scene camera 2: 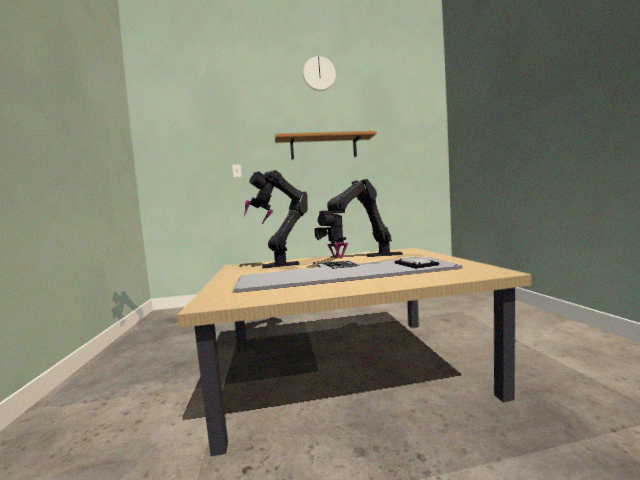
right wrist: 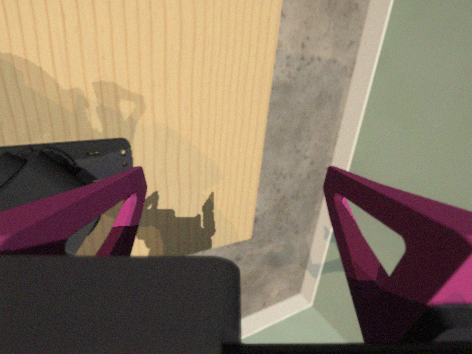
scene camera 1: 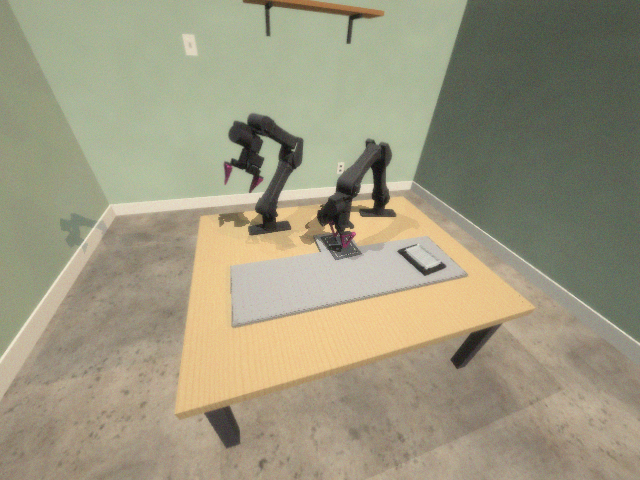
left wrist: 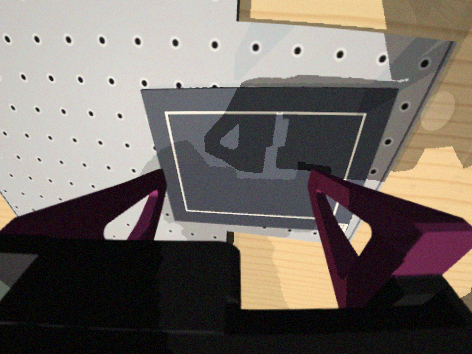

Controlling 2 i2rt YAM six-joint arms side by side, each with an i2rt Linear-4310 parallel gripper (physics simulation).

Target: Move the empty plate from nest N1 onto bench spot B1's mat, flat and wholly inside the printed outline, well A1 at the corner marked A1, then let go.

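Where they show: left gripper, fingertip midpoint: [scene camera 2: 338,258] [scene camera 1: 339,241] [left wrist: 237,177]; right gripper, fingertip midpoint: [scene camera 2: 253,220] [right wrist: 235,176] [scene camera 1: 237,189]; left arm's base, origin of the base link: [scene camera 2: 384,254] [scene camera 1: 377,213]; right arm's base, origin of the base link: [scene camera 2: 280,265] [right wrist: 46,171] [scene camera 1: 269,228].
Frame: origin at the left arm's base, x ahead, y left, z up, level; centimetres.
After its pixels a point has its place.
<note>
The pale plate [scene camera 1: 423,256] @(x 40.9, y 7.8, z 3.6 cm) [scene camera 2: 416,260] @(x 45.5, y 6.6, z 3.9 cm) lies in the dark nest [scene camera 1: 413,262] @(x 43.2, y 2.8, z 2.4 cm) [scene camera 2: 401,262] @(x 39.7, y 1.4, z 2.3 cm) at the right end of the grey board. The dark mat [scene camera 1: 347,253] @(x 35.8, y -23.9, z 1.4 cm) [scene camera 2: 338,264] @(x 30.7, y -27.0, z 1.5 cm) [left wrist: 240,195] @(x 30.7, y -23.2, z 1.5 cm) with a thin white outline lies at the board's back edge; no plate is on it. A small pale mark [left wrist: 344,226] @(x 20.5, y -23.1, z 1.5 cm) shows at its lower right corner in the left wrist view, partly behind a finger. My left gripper [scene camera 1: 341,241] @(x 31.7, y -27.1, z 4.6 cm) [scene camera 2: 338,253] @(x 31.7, y -27.1, z 4.6 cm) [left wrist: 237,177] @(x 31.7, y -27.1, z 4.6 cm) is open and empty, low above the mat. My right gripper [scene camera 1: 238,188] @(x 25.0, y -68.6, z 25.7 cm) [scene camera 2: 254,219] @(x 25.0, y -68.6, z 25.7 cm) [right wrist: 235,176] @(x 25.0, y -68.6, z 25.7 cm) is open and empty, high at the left.
The grey perforated board [scene camera 1: 289,289] @(x 55.1, y -48.7, z 1.3 cm) [scene camera 2: 279,280] @(x 59.8, y -50.5, z 1.7 cm) [left wrist: 90,60] @(x 43.6, y -30.7, z 1.3 cm) lies across the wooden table [scene camera 1: 310,341] @(x 74.8, y -42.2, z 0.0 cm) [scene camera 2: 361,291] @(x 76.1, y -19.7, z 0.0 cm) [right wrist: 200,75] @(x 31.3, y -75.3, z 0.0 cm). Both arm bases stand at the table's back. A wall shelf [scene camera 1: 320,6] [scene camera 2: 325,136] hangs behind the arms.
</note>
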